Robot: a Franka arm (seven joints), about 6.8 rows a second.
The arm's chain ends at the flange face. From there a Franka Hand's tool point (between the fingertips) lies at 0.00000 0.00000 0.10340 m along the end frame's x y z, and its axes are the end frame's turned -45 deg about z.
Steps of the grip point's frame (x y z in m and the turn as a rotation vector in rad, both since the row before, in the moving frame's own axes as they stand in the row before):
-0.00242 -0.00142 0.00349 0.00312 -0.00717 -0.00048
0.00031 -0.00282 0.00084 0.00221 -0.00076 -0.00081
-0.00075 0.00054 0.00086 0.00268 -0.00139 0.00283
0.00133 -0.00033 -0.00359 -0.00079 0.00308 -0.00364
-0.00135 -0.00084 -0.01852 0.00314 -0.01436 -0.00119
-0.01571 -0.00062 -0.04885 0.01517 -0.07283 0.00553
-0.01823 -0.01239 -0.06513 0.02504 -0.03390 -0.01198
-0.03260 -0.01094 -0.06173 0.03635 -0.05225 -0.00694
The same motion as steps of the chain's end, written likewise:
-0.00196 0.00041 0.00349 -0.00286 -0.00728 -0.00048
-0.00156 -0.00211 0.00084 0.00103 -0.00210 -0.00081
0.00015 0.00101 0.00086 0.00091 -0.00288 0.00283
0.00042 -0.00101 -0.00359 0.00162 0.00274 -0.00364
-0.00027 -0.00046 -0.01851 -0.00793 -0.01237 -0.00119
-0.00511 0.00648 -0.04856 -0.04077 -0.06223 0.00553
-0.01735 0.00346 -0.06504 -0.00626 -0.04168 -0.01198
-0.02432 0.01413 -0.06152 -0.01124 -0.06265 -0.00694

